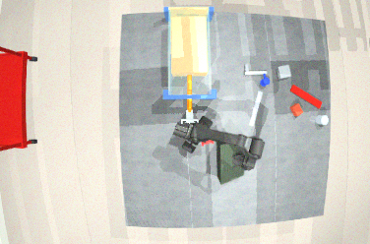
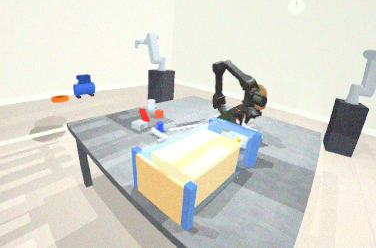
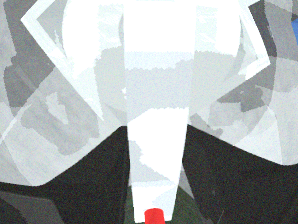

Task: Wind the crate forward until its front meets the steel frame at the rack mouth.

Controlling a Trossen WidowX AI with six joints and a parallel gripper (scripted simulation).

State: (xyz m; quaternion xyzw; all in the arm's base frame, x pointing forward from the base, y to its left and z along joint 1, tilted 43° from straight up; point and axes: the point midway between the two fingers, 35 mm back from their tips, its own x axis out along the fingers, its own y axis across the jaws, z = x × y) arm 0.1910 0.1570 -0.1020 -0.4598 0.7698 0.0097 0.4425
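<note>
Right now my gripper tip is 10 mm past the winch handle with red grip, 10 mm to the left of it and 20 mm below it. Round my gripper tip: blue frame: 190 mm ahead, 10 mm to the left, 10 mm above; then white bar: 70 mm ahead, 350 mm to the right, 90 mm below; then white winch: 20 mm ahead, 30 mm to the left, 60 mm below.
</note>
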